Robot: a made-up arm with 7 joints. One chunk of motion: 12 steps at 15 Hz.
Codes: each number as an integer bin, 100 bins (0 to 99) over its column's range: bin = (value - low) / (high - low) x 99, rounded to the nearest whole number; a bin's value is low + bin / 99 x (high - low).
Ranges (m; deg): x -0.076..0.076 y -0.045..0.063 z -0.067..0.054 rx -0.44..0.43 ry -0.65..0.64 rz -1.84..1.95
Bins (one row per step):
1: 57 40 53 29 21 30
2: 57 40 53 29 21 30
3: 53 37 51 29 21 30
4: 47 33 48 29 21 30
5: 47 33 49 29 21 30
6: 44 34 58 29 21 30
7: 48 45 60 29 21 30
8: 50 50 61 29 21 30
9: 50 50 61 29 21 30
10: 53 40 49 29 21 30
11: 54 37 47 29 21 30
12: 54 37 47 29 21 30
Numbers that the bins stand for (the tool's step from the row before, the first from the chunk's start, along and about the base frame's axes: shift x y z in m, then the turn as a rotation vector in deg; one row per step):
1: 0.01152 -0.00136 -0.00222 -0.185 -0.376 -0.692
2: 0.01152 -0.00136 -0.00222 -0.185 -0.376 -0.692
3: 0.00537 -0.00464 -0.00467 -0.185 -0.376 -0.692
4: -0.00384 -0.00900 -0.00833 -0.185 -0.376 -0.692
5: -0.00384 -0.00900 -0.00711 -0.185 -0.376 -0.692
6: -0.00844 -0.00791 0.00389 -0.185 -0.376 -0.692
7: -0.00230 0.00409 0.00633 -0.185 -0.376 -0.692
8: 0.00077 0.00955 0.00756 -0.185 -0.376 -0.692
9: 0.00077 0.00955 0.00756 -0.185 -0.376 -0.692
10: 0.00537 -0.00136 -0.00711 -0.185 -0.376 -0.692
11: 0.00691 -0.00464 -0.00956 -0.185 -0.376 -0.692
12: 0.00691 -0.00464 -0.00956 -0.185 -0.376 -0.692

